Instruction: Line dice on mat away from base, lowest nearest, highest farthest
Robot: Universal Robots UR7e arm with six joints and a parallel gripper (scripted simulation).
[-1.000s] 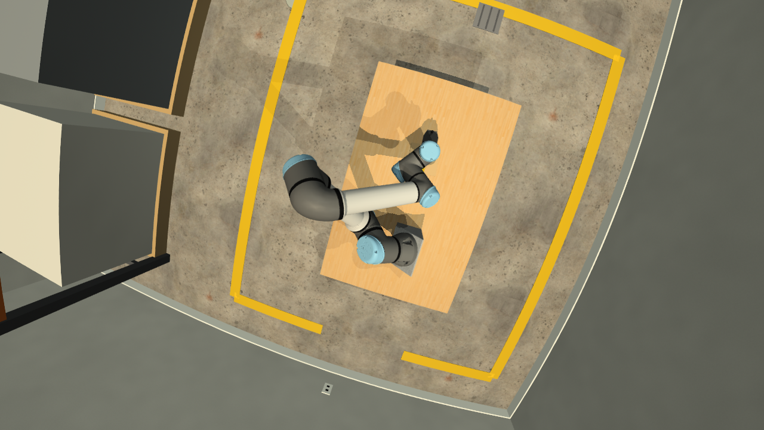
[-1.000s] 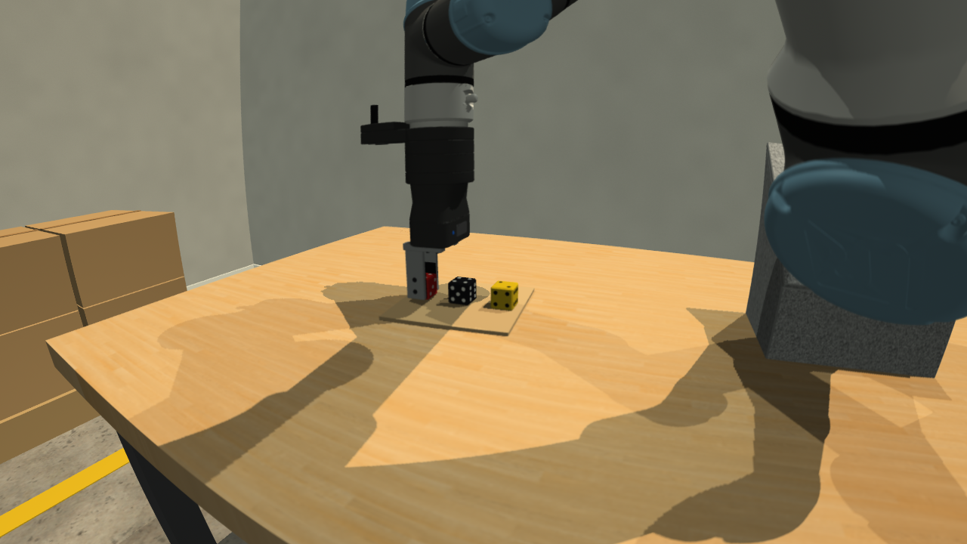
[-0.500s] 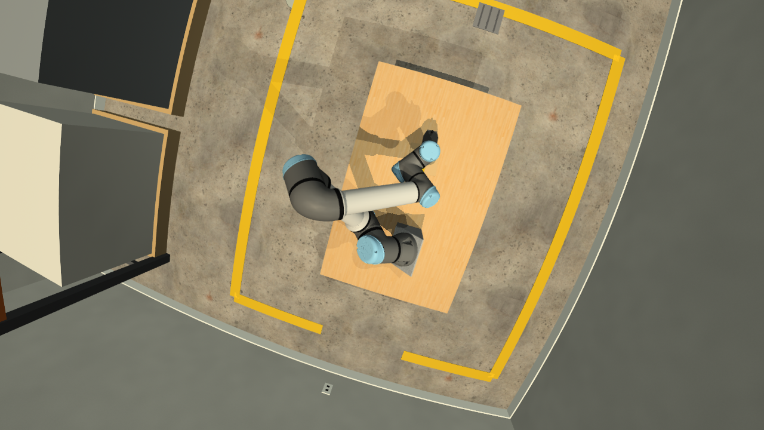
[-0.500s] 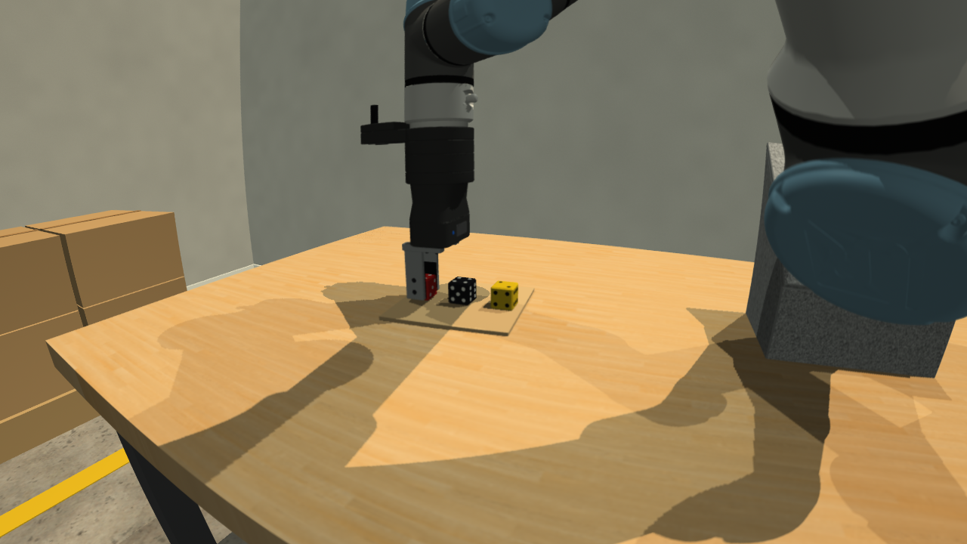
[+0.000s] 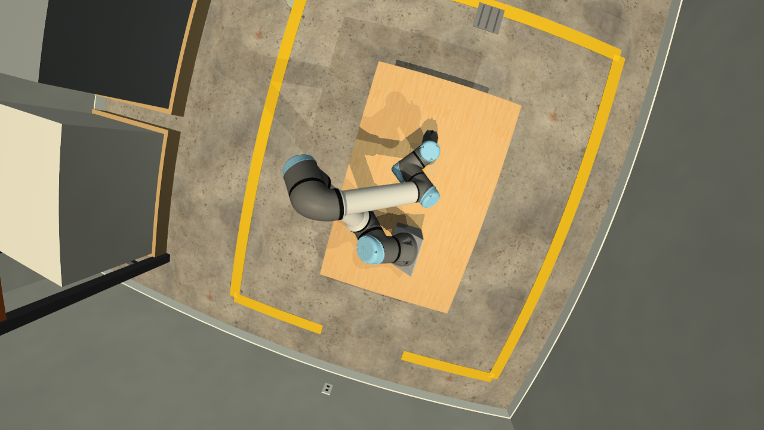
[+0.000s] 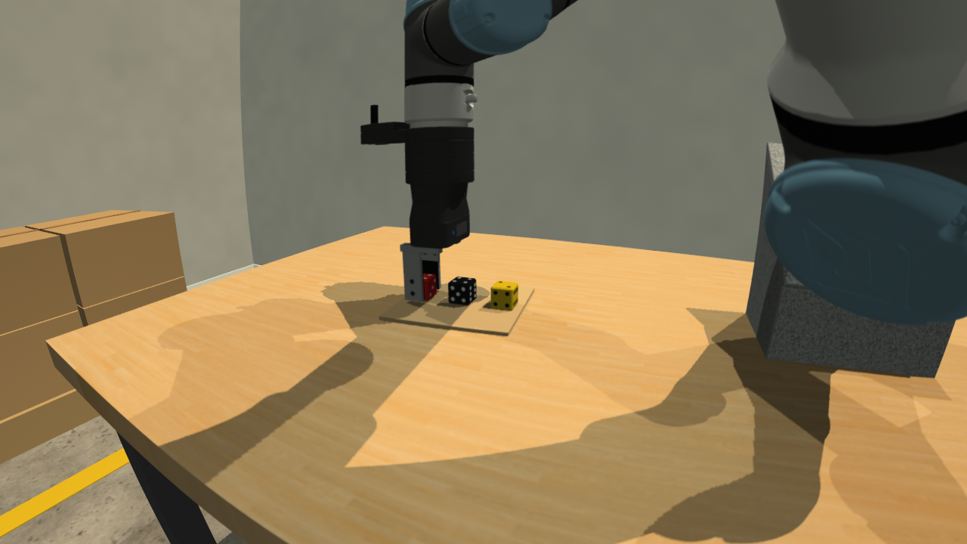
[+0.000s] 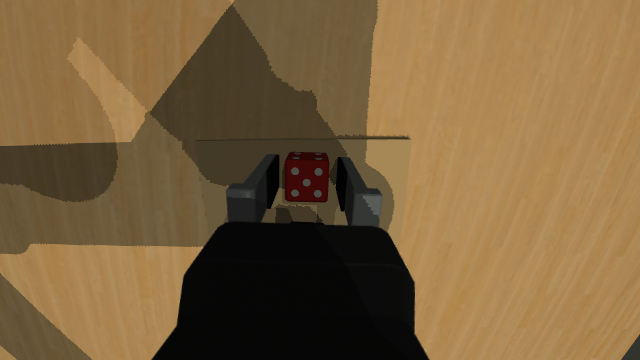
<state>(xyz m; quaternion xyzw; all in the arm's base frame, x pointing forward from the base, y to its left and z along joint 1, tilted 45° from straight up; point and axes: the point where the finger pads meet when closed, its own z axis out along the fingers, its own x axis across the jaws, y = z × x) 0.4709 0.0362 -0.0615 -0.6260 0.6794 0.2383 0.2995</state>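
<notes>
My gripper is now 10 mm above the red die. The rest, counted from my hand: tan mat: 50 mm behind, 20 mm below; then black die: 50 mm behind, 10 mm below; then yellow die: 100 mm behind, 10 mm below.
</notes>
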